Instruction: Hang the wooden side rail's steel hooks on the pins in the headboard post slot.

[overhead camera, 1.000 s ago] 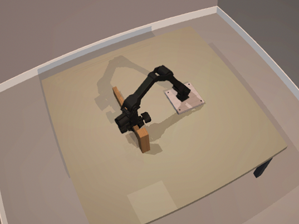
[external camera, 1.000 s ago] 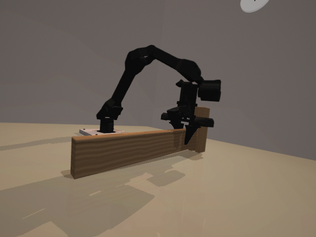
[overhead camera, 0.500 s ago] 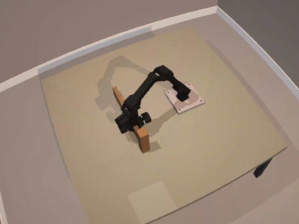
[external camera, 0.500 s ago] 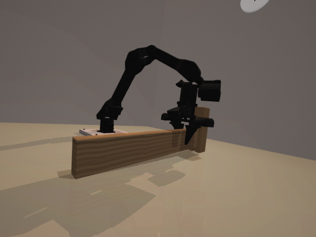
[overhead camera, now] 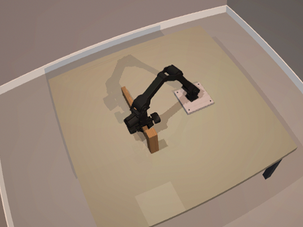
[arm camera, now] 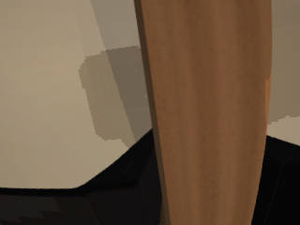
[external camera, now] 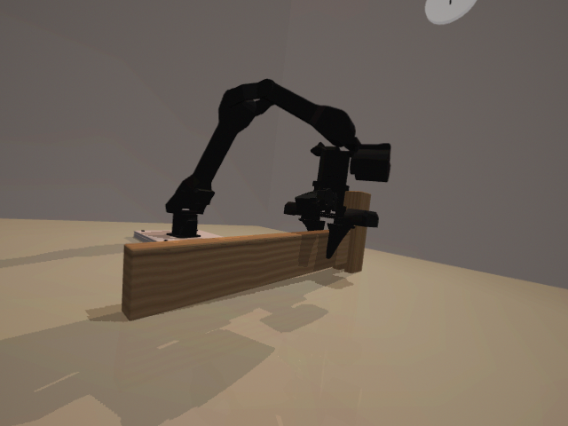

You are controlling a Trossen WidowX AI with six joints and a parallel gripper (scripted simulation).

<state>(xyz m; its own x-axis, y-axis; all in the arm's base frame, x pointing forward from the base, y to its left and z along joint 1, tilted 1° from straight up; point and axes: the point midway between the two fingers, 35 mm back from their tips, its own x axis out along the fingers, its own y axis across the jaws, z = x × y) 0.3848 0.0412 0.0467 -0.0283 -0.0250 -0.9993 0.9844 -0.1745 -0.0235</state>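
My gripper tip is now 20 mm short of the headboard post, 110 mm to the right of it and 40 mm below it.
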